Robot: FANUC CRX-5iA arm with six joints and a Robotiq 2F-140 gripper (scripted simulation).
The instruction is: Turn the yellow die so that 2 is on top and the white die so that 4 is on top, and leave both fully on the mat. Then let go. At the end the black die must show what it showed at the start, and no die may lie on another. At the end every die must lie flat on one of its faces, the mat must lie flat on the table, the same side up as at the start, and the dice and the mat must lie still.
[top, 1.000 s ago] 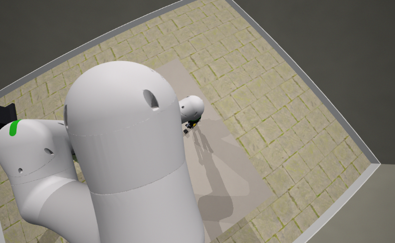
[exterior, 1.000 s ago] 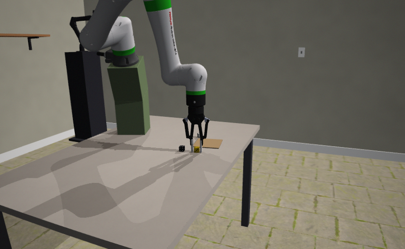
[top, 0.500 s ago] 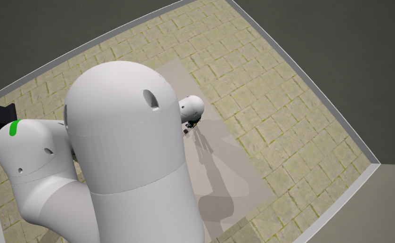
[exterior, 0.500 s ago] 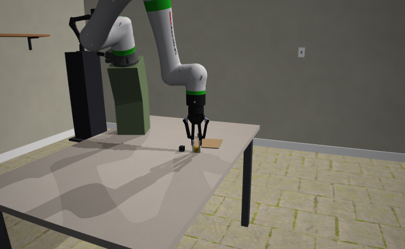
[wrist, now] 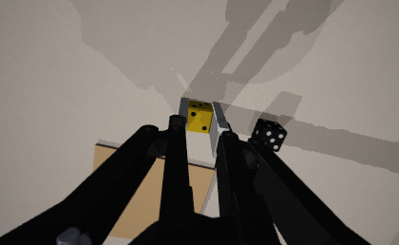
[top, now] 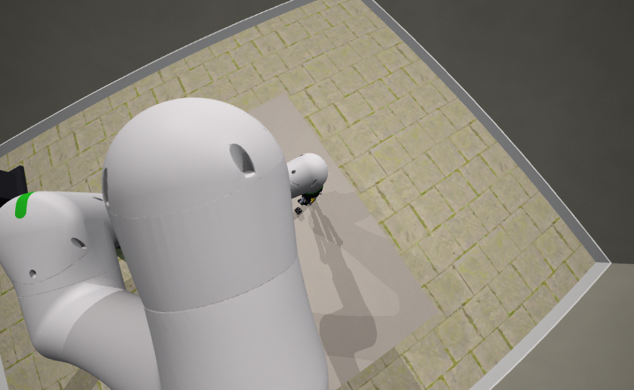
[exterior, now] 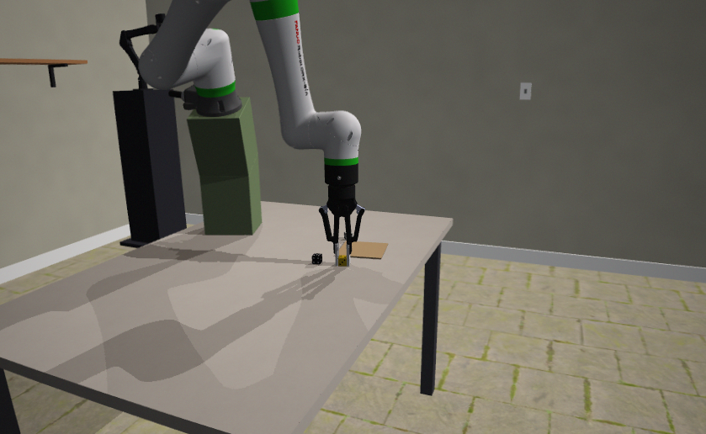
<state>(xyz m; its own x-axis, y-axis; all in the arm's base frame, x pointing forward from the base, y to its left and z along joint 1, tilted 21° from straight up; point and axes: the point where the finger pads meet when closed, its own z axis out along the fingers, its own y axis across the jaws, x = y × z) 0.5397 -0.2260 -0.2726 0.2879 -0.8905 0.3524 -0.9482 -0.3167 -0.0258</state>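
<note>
My hand is 140 mm to the right of the tan mat, 30 mm above it and 10 mm short of it. Round my hand: white die 230 mm to the left, 80 mm behind, 20 mm below; then black die 80 mm behind, 20 mm below, 10 mm to the right; then yellow die 20 mm below.
</note>
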